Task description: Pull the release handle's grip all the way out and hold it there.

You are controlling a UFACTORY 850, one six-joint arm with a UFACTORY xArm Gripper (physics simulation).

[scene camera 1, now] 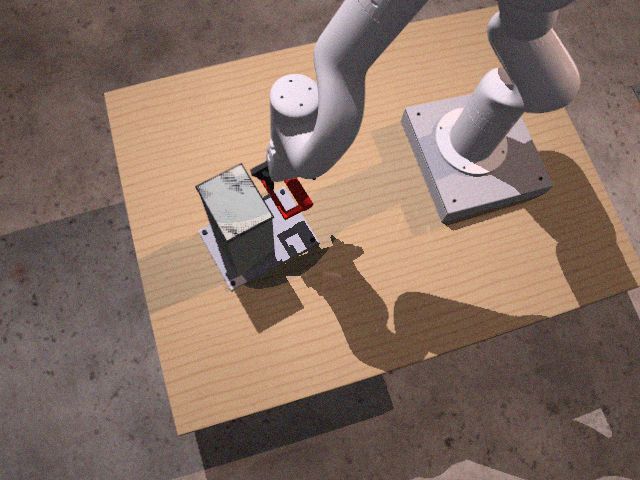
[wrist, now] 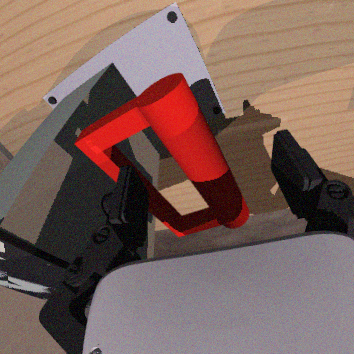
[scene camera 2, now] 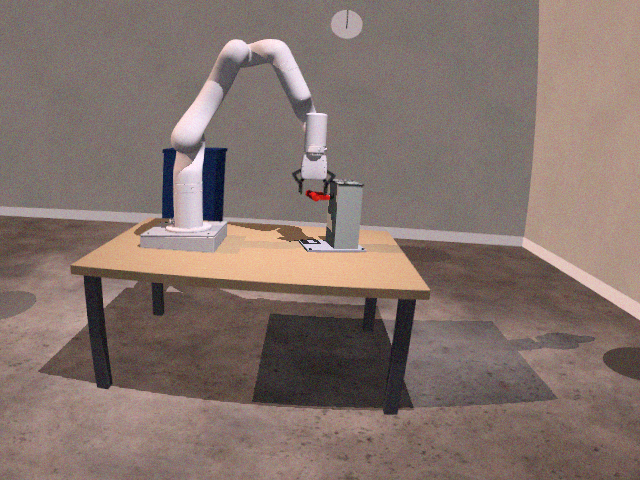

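Observation:
The release handle is a red rectangular frame with a thick round grip bar (scene camera 1: pixel 298 194) (scene camera 2: pixel 316 195) (wrist: pixel 190 135). It sticks out from the upper side of a tall grey-green housing (scene camera 1: pixel 235 201) (scene camera 2: pixel 348 214) (wrist: pixel 65 215). My gripper (scene camera 1: pixel 291 181) (scene camera 2: pixel 313 191) (wrist: pixel 203 164) is open and points down, its fingertips close to the handle's height. In the wrist view the grip bar runs slantwise between the spread fingers, held by neither. The left finger covers part of the frame's inner side, near the housing; the right finger is beyond the bar. The handle's shaft is hidden.
The housing stands on a pale bolted plate (scene camera 1: pixel 286 224) (scene camera 2: pixel 317 246) (wrist: pixel 150 55) on the wooden table (scene camera 1: pixel 170 139) (scene camera 2: pixel 258 266). My arm's square base (scene camera 1: pixel 496 193) (scene camera 2: pixel 180 241) is on the table's other side. A blue bin (scene camera 2: pixel 214 186) stands behind it.

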